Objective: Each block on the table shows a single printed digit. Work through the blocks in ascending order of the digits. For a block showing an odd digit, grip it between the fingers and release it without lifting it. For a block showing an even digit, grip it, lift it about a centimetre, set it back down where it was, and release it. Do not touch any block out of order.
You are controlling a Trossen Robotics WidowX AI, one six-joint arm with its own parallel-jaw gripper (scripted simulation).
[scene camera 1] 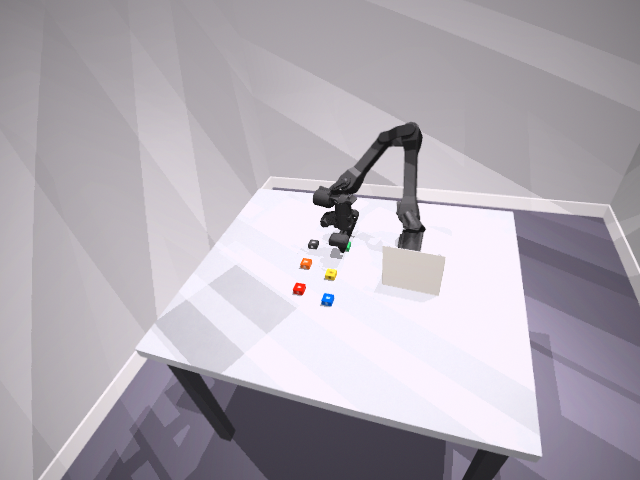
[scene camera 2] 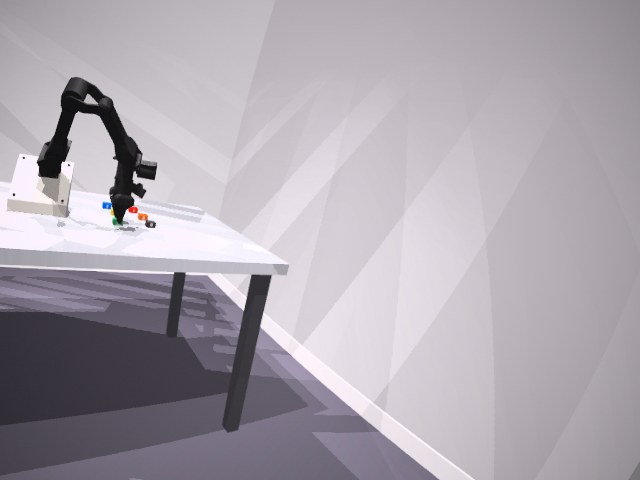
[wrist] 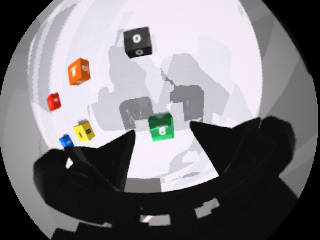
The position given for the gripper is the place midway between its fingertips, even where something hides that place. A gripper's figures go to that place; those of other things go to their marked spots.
Scene:
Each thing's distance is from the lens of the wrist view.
gripper (wrist: pixel 162 128): 0.10 m
black block (wrist: pixel 137 42): 0.11 m

